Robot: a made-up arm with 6 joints. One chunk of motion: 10 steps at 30 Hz.
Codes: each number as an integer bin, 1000 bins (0 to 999) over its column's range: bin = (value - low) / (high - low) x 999, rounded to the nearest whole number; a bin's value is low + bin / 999 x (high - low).
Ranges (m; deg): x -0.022..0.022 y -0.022..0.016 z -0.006..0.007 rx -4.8..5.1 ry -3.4..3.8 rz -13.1..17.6
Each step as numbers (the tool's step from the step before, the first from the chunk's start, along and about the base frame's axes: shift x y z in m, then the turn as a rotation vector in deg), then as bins.
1 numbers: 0.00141 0.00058 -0.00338 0.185 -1.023 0.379
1 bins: 532 594 201 503 330 439
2 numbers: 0.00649 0.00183 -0.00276 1.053 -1.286 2.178
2 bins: 647 626 249 591 293 497
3 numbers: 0.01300 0.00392 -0.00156 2.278 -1.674 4.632
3 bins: 795 681 341 714 239 577
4 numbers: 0.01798 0.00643 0.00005 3.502 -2.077 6.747
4 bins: 908 747 465 838 184 646
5 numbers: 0.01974 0.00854 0.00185 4.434 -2.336 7.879
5 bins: 948 803 603 932 148 683
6 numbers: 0.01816 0.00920 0.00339 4.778 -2.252 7.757
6 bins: 912 820 722 967 159 679
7 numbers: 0.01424 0.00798 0.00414 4.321 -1.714 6.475
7 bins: 823 788 779 920 234 637
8 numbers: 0.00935 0.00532 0.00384 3.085 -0.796 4.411
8 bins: 712 718 756 796 361 570
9 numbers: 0.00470 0.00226 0.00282 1.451 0.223 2.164
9 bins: 606 638 678 631 503 497
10 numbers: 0.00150 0.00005 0.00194 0.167 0.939 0.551
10 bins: 534 580 610 501 602 444
